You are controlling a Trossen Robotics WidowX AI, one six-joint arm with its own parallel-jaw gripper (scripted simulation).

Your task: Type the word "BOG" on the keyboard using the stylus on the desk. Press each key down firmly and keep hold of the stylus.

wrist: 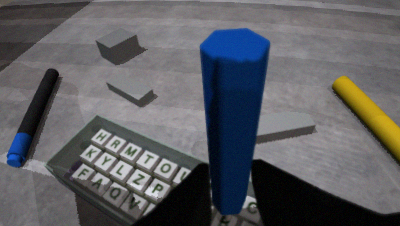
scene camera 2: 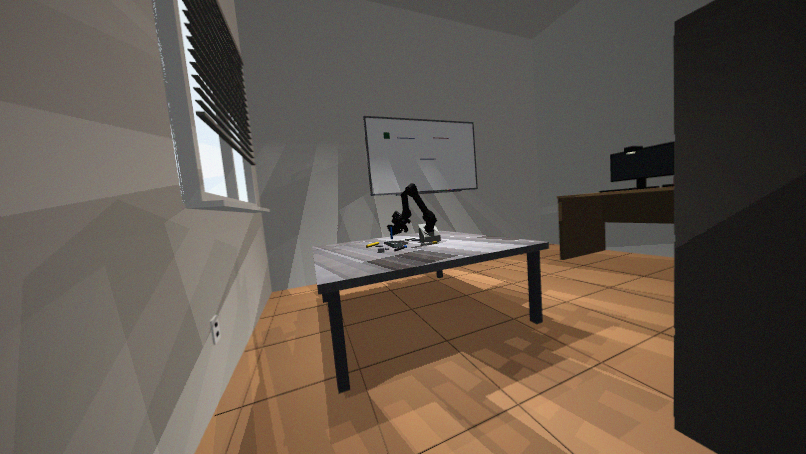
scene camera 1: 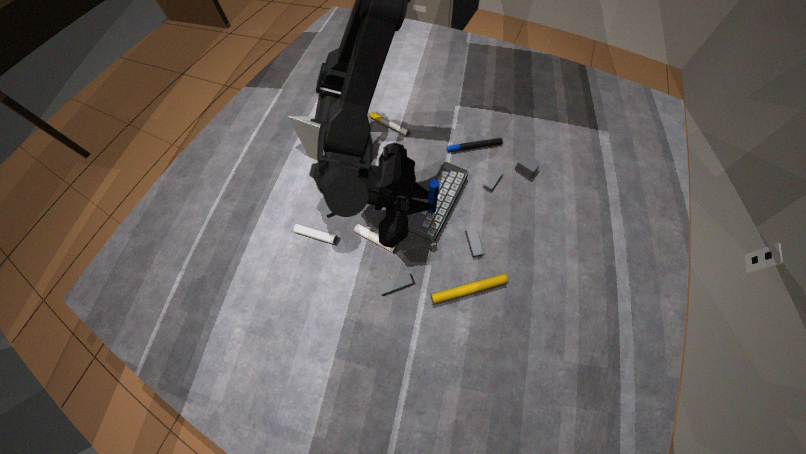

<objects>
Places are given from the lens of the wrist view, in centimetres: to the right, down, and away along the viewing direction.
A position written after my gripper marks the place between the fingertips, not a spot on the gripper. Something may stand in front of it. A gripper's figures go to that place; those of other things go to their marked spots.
my gripper point(wrist: 230, 171): 1, 2, 10
blue stylus point(wrist: 234, 62): 1, -1, 5
blue-and-black marker point(wrist: 25, 134): -17, 2, 21
The marked spots on the blue stylus and the blue-and-black marker are 24 cm apart.
</objects>
